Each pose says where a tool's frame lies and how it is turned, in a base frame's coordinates. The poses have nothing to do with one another.
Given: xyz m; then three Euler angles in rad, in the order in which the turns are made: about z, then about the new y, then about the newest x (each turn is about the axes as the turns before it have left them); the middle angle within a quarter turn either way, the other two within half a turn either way.
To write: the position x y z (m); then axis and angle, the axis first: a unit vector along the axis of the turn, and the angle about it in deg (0 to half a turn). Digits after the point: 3 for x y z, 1 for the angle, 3 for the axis.
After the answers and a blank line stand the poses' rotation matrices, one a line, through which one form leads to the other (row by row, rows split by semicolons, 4 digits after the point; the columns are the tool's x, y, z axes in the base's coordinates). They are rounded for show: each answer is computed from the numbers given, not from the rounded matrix.
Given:
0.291 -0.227 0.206 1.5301 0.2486 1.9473
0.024 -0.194 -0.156 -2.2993 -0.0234 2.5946
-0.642 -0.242 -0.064 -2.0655 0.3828 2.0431
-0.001 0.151 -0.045 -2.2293 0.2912 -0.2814
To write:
0.291 -0.227 0.206 0.617 0.702 0.355 123.5
0.024 -0.194 -0.156 0.394 -0.886 -0.244 166.1
-0.642 -0.242 -0.064 0.518 -0.673 -0.527 165.8
-0.001 0.151 -0.045 0.076 0.210 -0.975 126.5

0.0394 0.3767 0.9255; 0.9685 0.2137 -0.1282; -0.2460 0.9014 -0.3564
-0.6656 -0.6292 -0.4014; -0.7460 0.5777 0.3314; 0.0234 0.5200 -0.8539
-0.4404 -0.5583 -0.7031; -0.8164 -0.0768 0.5723; -0.3735 0.8261 -0.4220
-0.5862 0.8086 0.0509; -0.7576 -0.5248 -0.3881; -0.2871 -0.2660 0.9202

